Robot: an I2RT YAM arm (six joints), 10 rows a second.
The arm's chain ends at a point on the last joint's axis. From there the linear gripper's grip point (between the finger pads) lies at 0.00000 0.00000 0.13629 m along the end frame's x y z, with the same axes.
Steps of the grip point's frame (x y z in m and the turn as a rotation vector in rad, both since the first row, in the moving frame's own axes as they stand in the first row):
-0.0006, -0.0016, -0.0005, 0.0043, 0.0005, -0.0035
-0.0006, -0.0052, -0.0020, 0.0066, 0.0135, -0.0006
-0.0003, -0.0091, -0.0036, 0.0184, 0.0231, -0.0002
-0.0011, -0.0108, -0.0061, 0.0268, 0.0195, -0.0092
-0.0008, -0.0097, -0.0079, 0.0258, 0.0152, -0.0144
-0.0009, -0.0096, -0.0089, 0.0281, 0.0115, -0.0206
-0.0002, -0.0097, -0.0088, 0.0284, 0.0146, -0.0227
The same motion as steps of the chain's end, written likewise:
-0.0007, -0.0010, -0.0005, 0.0043, 0.0005, -0.0035
-0.0024, -0.0043, -0.0020, 0.0066, 0.0135, -0.0006
-0.0034, -0.0066, -0.0035, 0.0184, 0.0231, -0.0002
-0.0037, -0.0071, -0.0060, 0.0268, 0.0195, -0.0092
-0.0028, -0.0062, -0.0078, 0.0258, 0.0152, -0.0144
-0.0024, -0.0058, -0.0088, 0.0281, 0.0115, -0.0206
-0.0021, -0.0058, -0.0087, 0.0284, 0.0146, -0.0227

